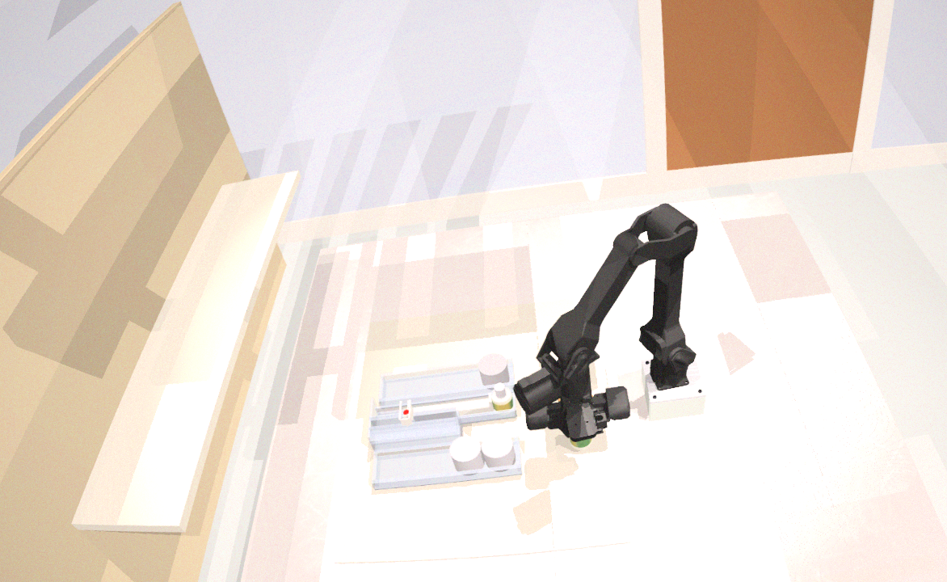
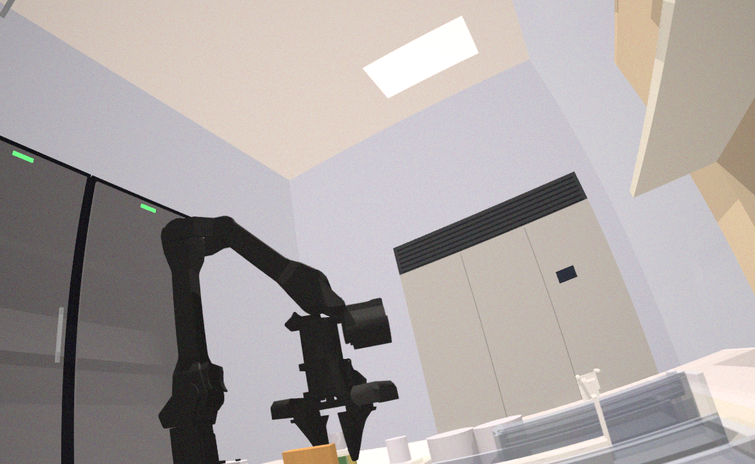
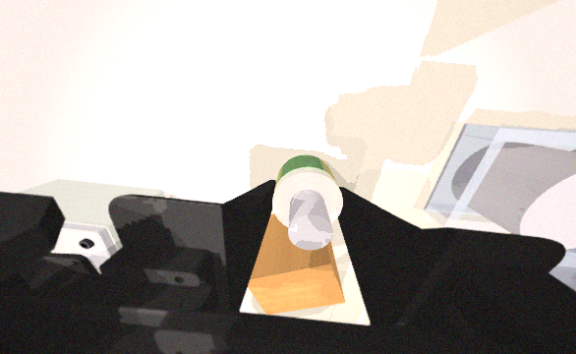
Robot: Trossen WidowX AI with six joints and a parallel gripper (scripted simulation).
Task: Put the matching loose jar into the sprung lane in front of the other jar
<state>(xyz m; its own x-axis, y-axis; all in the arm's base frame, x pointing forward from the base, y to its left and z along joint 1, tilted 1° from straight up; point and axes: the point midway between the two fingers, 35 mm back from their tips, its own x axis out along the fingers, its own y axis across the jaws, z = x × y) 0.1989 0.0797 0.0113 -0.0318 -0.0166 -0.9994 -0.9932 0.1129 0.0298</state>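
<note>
Now: gripper tip 1 cm past the orange box and 6 cm to the left of it. From my gripper tip the other things lie so: wooden shelf (64 cm ahead, 17 cm to the right, 33 cm above); red dot (32 cm ahead, 11 cm to the right, 3 cm above).
</note>
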